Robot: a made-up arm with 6 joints.
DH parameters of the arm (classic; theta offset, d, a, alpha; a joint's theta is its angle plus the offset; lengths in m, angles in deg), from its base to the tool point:
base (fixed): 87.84 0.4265 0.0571 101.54
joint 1: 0 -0.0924 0.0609 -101.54
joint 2: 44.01 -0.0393 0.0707 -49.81
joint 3: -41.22 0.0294 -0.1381 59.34
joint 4: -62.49 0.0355 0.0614 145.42
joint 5: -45.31 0.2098 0.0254 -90
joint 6: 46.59 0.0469 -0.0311 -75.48
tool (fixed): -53.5 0.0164 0 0
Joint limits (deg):
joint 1: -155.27..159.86
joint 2: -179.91..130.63
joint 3: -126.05..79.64
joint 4: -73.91..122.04
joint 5: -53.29..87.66
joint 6: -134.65..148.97
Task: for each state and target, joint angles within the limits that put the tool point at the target. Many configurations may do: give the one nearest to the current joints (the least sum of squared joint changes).
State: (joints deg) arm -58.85 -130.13 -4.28 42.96 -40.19 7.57
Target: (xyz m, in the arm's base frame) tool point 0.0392 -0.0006 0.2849
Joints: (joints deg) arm -33.00 -114.71 -4.27 70.28 -42.91 -1.27
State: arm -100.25 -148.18 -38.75 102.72 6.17 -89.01
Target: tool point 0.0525 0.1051 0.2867
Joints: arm -69.72 -113.32 -40.10 122.04 -9.10 -102.03
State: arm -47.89 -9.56 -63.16 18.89 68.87 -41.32
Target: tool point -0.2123 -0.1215 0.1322
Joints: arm -68.25 -24.22 -72.90 5.13 65.56 -30.24
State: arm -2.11 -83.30 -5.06 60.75 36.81 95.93
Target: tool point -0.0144 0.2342 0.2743
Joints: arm -4.59 -53.23 26.44 93.76 36.50 108.98
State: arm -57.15 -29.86 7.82 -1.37 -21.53 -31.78
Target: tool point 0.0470 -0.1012 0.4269
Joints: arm -66.51 -40.05 37.31 -0.51 -17.06 -41.49
